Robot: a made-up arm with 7 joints. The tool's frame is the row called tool.
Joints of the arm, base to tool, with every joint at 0 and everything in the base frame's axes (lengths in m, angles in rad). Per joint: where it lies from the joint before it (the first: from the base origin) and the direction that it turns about. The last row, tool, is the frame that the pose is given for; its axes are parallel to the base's.
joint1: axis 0 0.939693 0.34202 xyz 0 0 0
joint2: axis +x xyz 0 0 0
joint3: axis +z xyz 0 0 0
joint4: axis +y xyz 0.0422 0 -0.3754
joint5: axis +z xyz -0.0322 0 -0.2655
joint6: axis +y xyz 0 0 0
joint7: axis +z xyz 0 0 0
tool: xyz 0 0 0
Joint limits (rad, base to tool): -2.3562..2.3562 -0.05..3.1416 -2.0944..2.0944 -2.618..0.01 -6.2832..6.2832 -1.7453..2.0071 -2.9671..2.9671
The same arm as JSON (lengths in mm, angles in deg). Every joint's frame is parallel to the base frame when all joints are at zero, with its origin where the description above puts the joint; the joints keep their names.
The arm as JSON. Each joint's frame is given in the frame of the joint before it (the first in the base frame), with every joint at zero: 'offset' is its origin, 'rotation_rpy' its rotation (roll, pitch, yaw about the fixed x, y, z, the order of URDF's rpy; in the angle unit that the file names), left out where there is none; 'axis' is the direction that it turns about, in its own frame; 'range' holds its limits. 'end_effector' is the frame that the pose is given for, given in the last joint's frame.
{
  "length_unit": "mm",
  "angle_unit": "deg",
  "chain": [
    {
      "id": "joint1",
      "offset": [
        0.0,
        0.0,
        0.0
      ],
      "axis": [
        0.0,
        0.9397,
        0.342
      ],
      "range": [
        -135.0,
        135.0
      ]
    },
    {
      "id": "joint2",
      "offset": [
        0.0,
        0.0,
        0.0
      ],
      "axis": "+x",
      "range": [
        -2.86,
        180.0
      ]
    },
    {
      "id": "joint3",
      "offset": [
        0.0,
        0.0,
        0.0
      ],
      "axis": "+z",
      "range": [
        -120.0,
        120.0
      ]
    },
    {
      "id": "joint4",
      "offset": [
        42.2,
        0.0,
        -375.4
      ],
      "axis": "+y",
      "range": [
        -150.0,
        0.57
      ]
    },
    {
      "id": "joint5",
      "offset": [
        -32.2,
        0.0,
        -265.5
      ],
      "axis": "+z",
      "range": [
        -360.0,
        360.0
      ]
    },
    {
      "id": "joint6",
      "offset": [
        0.0,
        0.0,
        0.0
      ],
      "axis": "+y",
      "range": [
        -100.0,
        115.0
      ]
    },
    {
      "id": "joint7",
      "offset": [
        0.0,
        0.0,
        0.0
      ],
      "axis": "+z",
      "range": [
        -170.0,
        170.0
      ]
    }
  ],
  "end_effector": {
    "offset": [
      0.0,
      0.0,
      0.0
    ]
  }
}

